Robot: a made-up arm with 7 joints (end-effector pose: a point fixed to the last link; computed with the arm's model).
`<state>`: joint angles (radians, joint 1 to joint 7).
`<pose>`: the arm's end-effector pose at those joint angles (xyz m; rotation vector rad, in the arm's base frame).
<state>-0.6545 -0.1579 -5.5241 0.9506 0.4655 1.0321 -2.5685</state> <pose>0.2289 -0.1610 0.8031 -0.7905 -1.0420 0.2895</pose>
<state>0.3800 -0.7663 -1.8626 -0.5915 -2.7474 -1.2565 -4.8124</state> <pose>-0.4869 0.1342 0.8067 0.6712 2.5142 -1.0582</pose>
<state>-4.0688 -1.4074 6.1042 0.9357 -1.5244 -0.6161 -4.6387</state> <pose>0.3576 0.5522 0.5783 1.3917 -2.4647 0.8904</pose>
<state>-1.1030 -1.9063 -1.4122 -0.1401 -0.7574 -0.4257 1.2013</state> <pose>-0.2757 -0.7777 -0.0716 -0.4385 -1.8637 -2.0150</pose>
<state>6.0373 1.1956 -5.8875 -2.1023 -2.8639 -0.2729 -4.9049</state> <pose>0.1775 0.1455 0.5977 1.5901 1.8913 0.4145</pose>
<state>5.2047 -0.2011 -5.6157 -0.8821 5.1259 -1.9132 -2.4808</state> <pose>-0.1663 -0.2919 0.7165 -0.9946 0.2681 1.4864</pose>
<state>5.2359 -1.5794 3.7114 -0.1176 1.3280 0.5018 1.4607</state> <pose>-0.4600 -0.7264 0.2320 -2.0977 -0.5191 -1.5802</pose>
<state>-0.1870 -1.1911 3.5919 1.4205 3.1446 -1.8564 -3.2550</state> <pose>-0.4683 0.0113 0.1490 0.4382 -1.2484 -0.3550</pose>
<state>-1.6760 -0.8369 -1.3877 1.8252 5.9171 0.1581 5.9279</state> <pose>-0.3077 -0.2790 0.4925 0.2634 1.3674 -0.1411</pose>
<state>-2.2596 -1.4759 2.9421 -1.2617 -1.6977 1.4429 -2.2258</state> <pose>0.3981 -0.3722 0.4999 0.0896 -2.0580 1.0003</pose>
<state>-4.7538 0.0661 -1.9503 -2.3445 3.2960 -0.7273 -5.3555</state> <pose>-0.2737 -0.1674 0.4952 0.4646 1.5646 1.2818</pose>
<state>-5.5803 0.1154 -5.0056 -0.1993 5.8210 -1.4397 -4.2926</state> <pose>0.0599 0.1126 0.9227 0.2090 2.1089 -2.0314</pose>
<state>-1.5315 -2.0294 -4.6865 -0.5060 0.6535 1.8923 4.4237</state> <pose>-0.0312 -0.6147 -0.2218 0.5904 -0.7935 -0.8297</pose>
